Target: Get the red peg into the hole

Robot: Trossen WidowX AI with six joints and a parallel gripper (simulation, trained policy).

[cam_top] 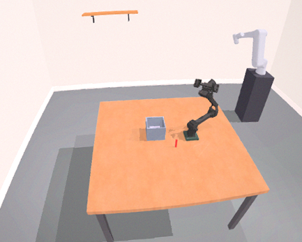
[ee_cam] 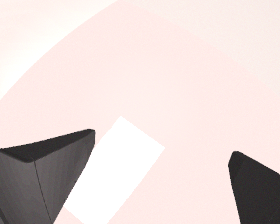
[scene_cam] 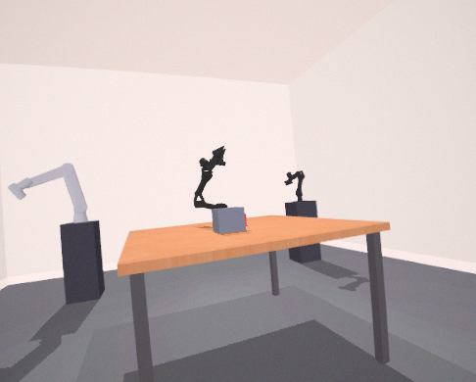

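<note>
My gripper tip is now 190 mm short of the red peg, 50 mm to the right of it and 540 mm above it.
</note>
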